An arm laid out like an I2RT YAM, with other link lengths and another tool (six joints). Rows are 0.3 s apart.
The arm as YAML. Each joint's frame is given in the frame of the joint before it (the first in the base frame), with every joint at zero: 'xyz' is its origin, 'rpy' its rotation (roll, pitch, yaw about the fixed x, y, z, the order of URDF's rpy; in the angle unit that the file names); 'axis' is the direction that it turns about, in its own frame. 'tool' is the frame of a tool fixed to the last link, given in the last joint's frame.
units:
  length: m
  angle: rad
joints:
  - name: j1
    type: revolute
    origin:
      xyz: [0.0, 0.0, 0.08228]
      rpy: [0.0, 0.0, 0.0]
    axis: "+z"
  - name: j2
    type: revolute
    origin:
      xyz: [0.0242, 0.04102, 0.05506]
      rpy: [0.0, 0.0, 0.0]
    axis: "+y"
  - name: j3
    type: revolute
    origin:
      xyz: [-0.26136, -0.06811, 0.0]
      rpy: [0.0, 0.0, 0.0]
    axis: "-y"
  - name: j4
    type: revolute
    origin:
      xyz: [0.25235, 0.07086, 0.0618]
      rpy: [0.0, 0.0, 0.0]
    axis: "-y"
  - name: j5
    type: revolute
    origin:
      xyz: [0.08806, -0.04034, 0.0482]
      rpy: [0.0, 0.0, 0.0]
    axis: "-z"
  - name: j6
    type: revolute
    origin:
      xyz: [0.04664, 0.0, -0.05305]
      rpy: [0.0, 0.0, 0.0]
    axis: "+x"
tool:
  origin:
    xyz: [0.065, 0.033, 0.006]
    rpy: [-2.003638, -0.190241, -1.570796]
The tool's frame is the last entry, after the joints.
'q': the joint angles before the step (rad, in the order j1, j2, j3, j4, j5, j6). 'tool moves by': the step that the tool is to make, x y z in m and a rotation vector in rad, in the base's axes. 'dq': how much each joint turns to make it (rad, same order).
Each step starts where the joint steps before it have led.
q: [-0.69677, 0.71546, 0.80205, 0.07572, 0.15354, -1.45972]
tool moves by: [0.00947, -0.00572, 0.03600, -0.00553, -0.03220, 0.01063]
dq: [0.00153, 0.08851, 0.14533, -0.03125, -0.00610, 0.01794]
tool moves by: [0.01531, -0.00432, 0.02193, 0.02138, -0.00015, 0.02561]
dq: [0.01794, 0.09308, 0.13049, -0.05344, -0.00457, 0.01793]
